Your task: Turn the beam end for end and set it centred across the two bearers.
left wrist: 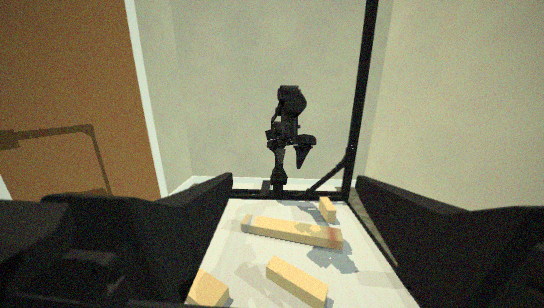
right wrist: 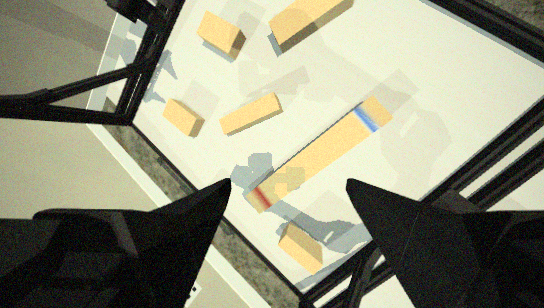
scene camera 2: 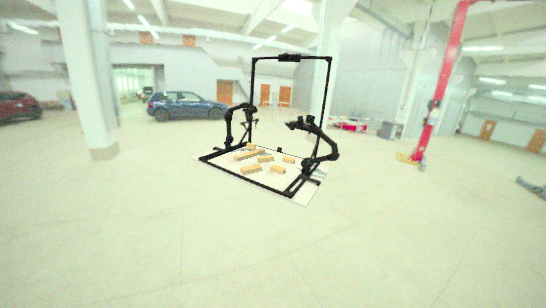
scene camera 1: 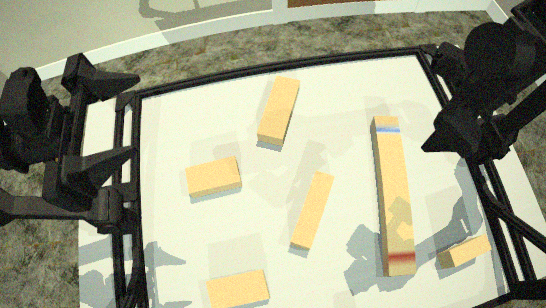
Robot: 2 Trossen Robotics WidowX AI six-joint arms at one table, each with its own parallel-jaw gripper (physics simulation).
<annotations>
left gripper: open, holds nothing
right gripper: open, holds nothing
a beam (scene camera 1: 399, 259): on the table
</annotations>
